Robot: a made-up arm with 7 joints.
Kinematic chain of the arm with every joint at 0, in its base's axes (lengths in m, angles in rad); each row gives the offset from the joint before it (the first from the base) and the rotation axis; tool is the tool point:
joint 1: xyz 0 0 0 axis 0 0.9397 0.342
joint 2: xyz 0 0 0 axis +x
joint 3: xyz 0 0 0 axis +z
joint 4: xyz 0.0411 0 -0.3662 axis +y
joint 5: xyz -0.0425 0 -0.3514 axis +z
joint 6: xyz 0 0 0 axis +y
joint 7: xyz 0 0 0 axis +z
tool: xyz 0 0 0
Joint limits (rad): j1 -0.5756..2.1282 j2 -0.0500..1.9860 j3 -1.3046..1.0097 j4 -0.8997..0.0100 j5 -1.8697..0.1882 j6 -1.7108..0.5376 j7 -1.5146..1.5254
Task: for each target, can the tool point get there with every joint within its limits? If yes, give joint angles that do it. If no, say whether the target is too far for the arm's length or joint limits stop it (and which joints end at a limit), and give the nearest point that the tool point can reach.
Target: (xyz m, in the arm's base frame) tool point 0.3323 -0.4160 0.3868
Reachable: no: joint limits stop it (at a limit: joint 1, joint 2, joint 4) | nearest point 0.4868 -0.2544 -0.4052 | short by 0.823 m
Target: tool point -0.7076 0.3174 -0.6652
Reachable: no: too far | nearest point -0.5003 0.2244 -0.4704 | short by 0.299 m
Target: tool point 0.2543 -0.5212 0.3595
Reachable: no: joint limits stop it (at a limit: joint 1, joint 2, joint 3, joint 4) | nearest point -0.4314 -0.5290 -0.0020 | short by 0.775 m
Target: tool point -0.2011 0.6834 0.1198
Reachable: yes | joints 1.3258 1.5991 0.0334 -0.1987 -0.1906 -0.0891 0.9578
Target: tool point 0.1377 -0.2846 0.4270
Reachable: no: joint limits stop it (at a limit: joint 1, joint 2, joint 4) | nearest point -0.5580 -0.3832 0.2368 | short by 0.728 m
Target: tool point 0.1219 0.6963 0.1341
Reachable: yes | joints 0.1525 1.7322 0.2824 -0.4129 -1.4599 -0.7332 -0.0869
